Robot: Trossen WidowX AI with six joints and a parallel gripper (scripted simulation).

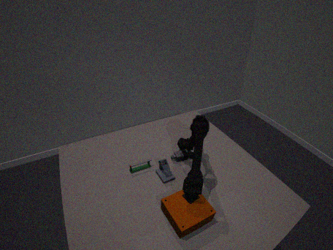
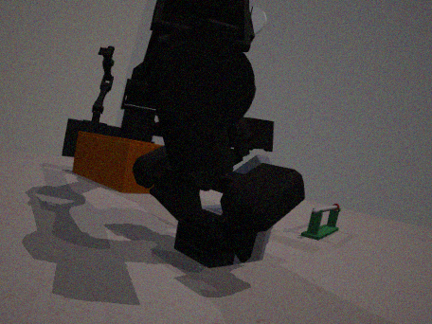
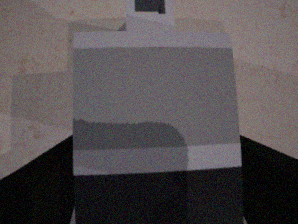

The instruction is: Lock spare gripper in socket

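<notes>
Right now my gripper tip is 180 mm to the right of the grey mount, 50 mm below it and 50 mm past it. Also, from my gripper tip: spare gripper: 20 mm above, 10 mm to the left; then green cradle: 280 mm to the left, 70 mm ahead, 20 mm above.
</notes>
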